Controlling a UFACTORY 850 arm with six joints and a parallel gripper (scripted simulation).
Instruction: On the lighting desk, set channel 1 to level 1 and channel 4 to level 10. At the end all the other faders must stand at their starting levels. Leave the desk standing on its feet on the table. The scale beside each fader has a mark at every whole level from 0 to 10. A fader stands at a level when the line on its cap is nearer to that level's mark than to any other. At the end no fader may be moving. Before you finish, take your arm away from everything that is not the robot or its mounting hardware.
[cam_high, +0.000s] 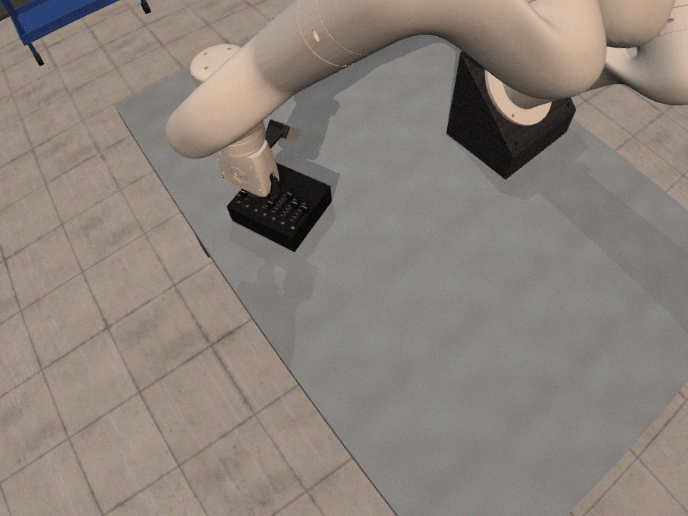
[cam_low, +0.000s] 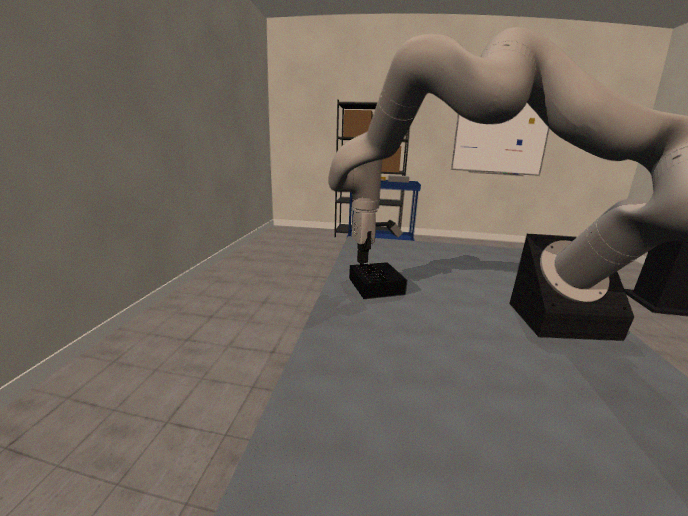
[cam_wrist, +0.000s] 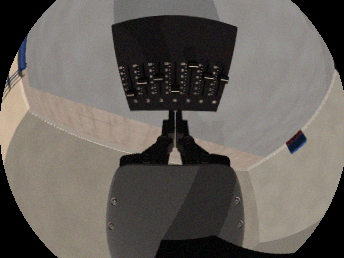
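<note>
The fader cap lies 5 cm below my hand, 2 cm behind it and 1 cm to the right of it.
</note>
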